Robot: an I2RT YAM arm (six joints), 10 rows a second.
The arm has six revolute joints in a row. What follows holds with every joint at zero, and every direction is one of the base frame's.
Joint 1 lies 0.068 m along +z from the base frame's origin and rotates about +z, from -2.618 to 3.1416 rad.
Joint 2 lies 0.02 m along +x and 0.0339 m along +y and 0.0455 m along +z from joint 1 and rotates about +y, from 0 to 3.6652 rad.
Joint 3 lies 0.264 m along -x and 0.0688 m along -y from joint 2 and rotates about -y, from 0 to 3.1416 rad.
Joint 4 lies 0.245 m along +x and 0.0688 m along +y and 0.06 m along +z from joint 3 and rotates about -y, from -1.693 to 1.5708 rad.
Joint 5 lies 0.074 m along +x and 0.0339 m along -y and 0.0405 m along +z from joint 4 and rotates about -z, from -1.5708 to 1.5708 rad.
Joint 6 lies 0.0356 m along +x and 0.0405 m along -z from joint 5 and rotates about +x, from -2.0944 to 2.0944 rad.
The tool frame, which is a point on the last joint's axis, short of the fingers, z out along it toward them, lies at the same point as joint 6; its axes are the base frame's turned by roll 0, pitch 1.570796 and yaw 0 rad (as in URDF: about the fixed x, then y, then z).
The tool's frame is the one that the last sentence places.
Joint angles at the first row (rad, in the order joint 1, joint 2, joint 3, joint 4, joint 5, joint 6):
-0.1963, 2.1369, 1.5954, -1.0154, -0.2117, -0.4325
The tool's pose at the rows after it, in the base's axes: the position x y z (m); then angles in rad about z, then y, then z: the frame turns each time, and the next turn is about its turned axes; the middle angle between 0 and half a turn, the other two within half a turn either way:
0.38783, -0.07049, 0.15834, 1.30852, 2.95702, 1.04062
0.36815, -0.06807, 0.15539, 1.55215, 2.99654, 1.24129
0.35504, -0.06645, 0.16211, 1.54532, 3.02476, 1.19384
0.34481, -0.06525, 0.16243, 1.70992, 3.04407, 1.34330
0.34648, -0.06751, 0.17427, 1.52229, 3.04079, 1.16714
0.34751, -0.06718, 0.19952, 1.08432, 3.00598, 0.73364
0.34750, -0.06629, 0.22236, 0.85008, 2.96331, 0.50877
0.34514, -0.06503, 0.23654, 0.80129, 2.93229, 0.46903
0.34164, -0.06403, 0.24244, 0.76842, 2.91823, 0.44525
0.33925, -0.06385, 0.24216, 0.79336, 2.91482, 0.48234
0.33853, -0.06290, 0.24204, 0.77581, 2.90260, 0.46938
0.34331, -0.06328, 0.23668, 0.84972, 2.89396, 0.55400
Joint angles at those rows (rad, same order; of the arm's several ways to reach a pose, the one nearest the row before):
-0.1963, 2.0940, 1.5525, -1.0170, -0.1842, -0.4631
-0.1964, 2.0403, 1.4592, -1.0155, -0.1428, -0.5091
-0.1963, 1.9820, 1.4022, -1.0109, -0.1151, -0.5490
-0.1964, 1.9497, 1.3576, -1.0109, -0.0921, -0.5645
-0.2025, 1.9360, 1.3881, -1.0384, -0.0996, -0.5584
-0.2040, 1.8931, 1.4325, -1.0721, -0.1302, -0.5522
-0.2040, 1.8563, 1.4740, -1.0998, -0.1548, -0.5384
-0.2040, 1.8302, 1.4956, -1.1229, -0.1763, -0.5262
-0.2040, 1.8087, 1.4911, -1.1259, -0.1841, -0.5154
-0.2055, 1.8009, 1.4803, -1.1260, -0.1902, -0.5047
-0.2040, 1.7932, 1.4696, -1.1122, -0.1979, -0.4971
-0.2040, 1.8177, 1.4787, -1.1075, -0.2147, -0.4863

